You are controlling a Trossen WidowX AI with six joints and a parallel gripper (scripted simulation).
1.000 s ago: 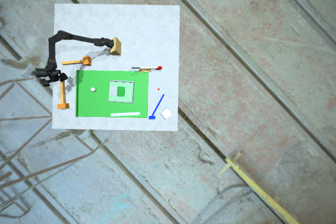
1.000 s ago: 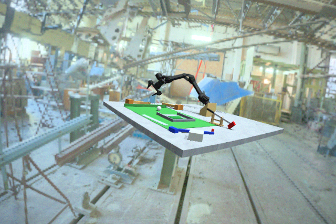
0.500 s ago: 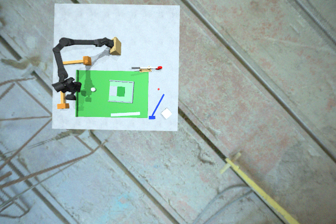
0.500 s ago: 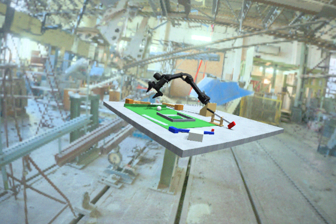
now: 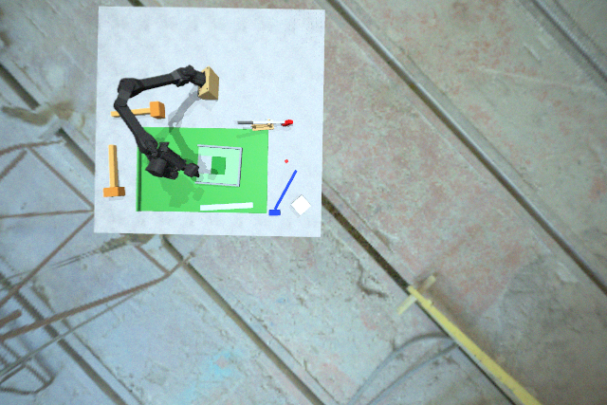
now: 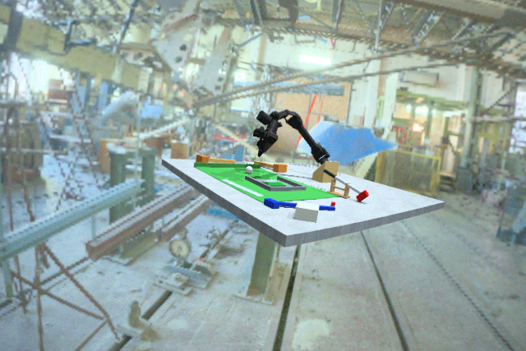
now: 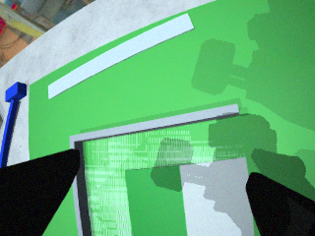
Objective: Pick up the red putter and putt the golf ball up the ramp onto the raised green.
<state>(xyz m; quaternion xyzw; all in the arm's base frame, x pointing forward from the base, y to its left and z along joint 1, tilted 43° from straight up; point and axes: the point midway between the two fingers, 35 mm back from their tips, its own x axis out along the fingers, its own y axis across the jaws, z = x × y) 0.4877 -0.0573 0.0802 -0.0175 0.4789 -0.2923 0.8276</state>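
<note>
The wooden stand lies 23 cm behind my gripper tip, 36 cm to the left of it and 11 cm below it. Also, from my gripper tip: white strip 20 cm ahead, 10 cm to the left, 14 cm below; then red putter 23 cm behind, 40 cm to the left, 8 cm below; then white golf ball 10 cm behind, 19 cm to the right, 12 cm below.
</note>
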